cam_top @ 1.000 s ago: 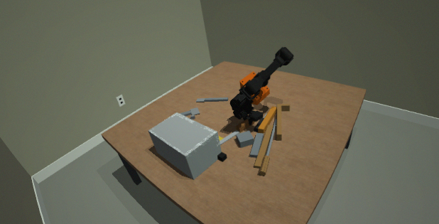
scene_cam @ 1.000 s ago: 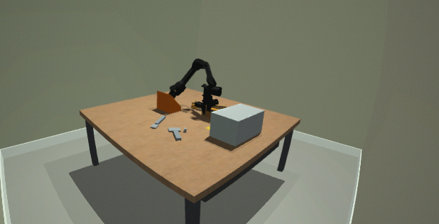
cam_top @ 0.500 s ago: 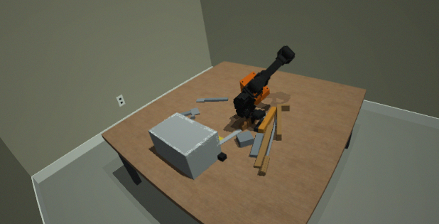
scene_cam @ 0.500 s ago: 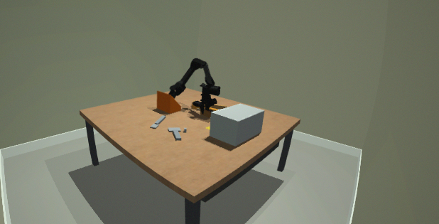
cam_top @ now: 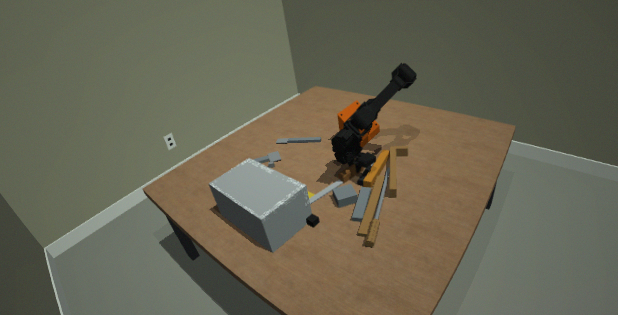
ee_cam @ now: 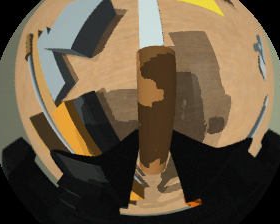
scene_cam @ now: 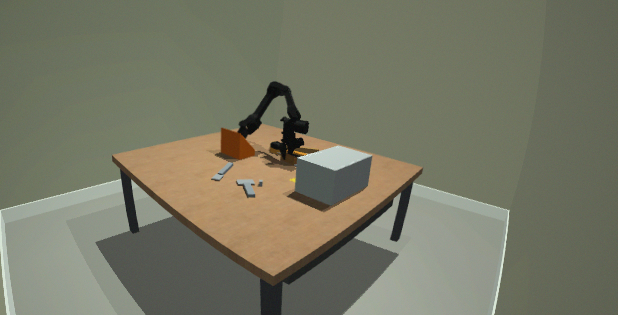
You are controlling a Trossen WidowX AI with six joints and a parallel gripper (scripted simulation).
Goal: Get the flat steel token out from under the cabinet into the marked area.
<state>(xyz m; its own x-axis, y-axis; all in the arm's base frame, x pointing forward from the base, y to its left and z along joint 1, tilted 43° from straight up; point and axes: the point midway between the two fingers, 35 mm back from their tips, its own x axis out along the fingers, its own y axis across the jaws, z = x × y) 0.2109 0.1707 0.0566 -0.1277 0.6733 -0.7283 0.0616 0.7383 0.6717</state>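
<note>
The orange bar lies 6 cm behind my gripper tip, 7 cm to the left of it and 1 cm above it. Round my gripper tip: grey block (14 cm ahead, 8 cm to the left, 1 cm above); then wooden stick (10 cm ahead, 18 cm to the left); then grey t-piece (17 cm ahead, 39 cm to the right).
</note>
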